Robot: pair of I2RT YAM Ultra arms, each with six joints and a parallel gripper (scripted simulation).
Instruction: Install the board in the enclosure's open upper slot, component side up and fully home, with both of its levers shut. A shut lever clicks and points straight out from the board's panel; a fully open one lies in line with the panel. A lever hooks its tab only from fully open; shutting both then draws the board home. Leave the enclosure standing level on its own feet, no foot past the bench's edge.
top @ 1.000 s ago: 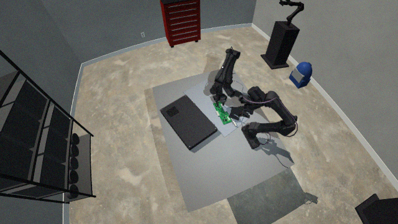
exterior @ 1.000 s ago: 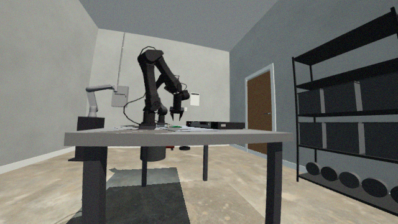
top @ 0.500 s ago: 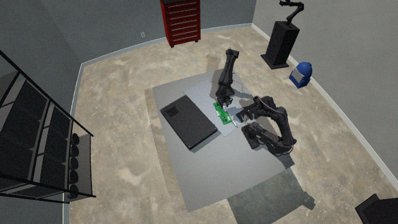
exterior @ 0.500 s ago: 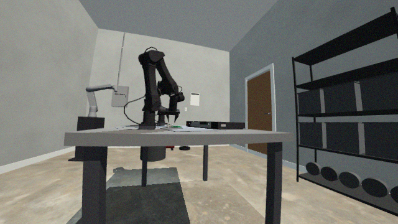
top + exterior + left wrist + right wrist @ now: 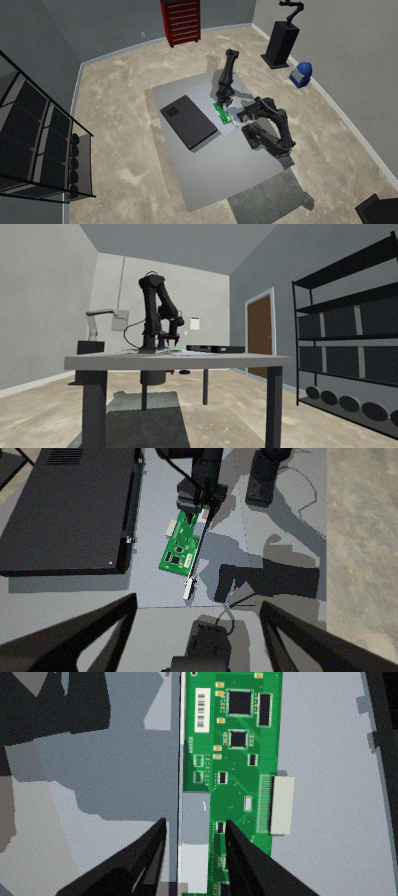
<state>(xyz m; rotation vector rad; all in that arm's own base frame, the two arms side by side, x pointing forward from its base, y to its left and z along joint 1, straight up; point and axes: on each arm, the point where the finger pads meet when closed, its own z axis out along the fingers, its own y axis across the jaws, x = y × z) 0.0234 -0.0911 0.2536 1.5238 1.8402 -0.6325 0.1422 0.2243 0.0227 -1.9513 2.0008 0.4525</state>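
Now: the pale mat 80 mm to the right of my right hand, 60 mm ahead of it and 50 mm below it. From my right hand the other things lie so: black enclosure: 310 mm ahead, 20 mm to the left, 10 mm below.
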